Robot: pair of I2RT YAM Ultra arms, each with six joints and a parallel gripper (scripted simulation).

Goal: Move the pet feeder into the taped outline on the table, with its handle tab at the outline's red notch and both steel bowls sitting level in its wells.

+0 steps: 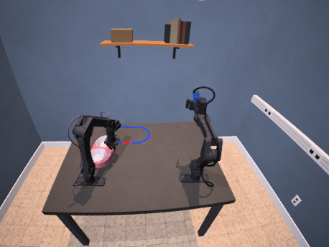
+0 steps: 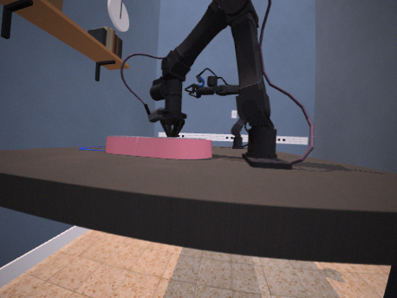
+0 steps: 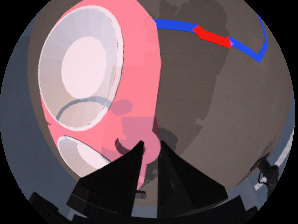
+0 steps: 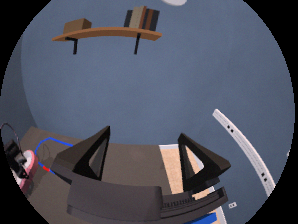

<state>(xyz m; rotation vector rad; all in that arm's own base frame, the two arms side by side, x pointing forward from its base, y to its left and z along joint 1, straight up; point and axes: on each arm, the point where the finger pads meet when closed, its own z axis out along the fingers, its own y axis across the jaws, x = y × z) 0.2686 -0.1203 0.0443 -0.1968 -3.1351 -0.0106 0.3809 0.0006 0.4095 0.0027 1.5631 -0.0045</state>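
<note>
The pink pet feeder lies 1 cm ahead of my left hand, 8 cm to the left of it and 2 cm below it. Also, from my left hand: blue taped outline: 24 cm ahead, 9 cm to the right, 4 cm below; then steel bowl: 9 cm ahead, 9 cm to the left, 1 cm below.
</note>
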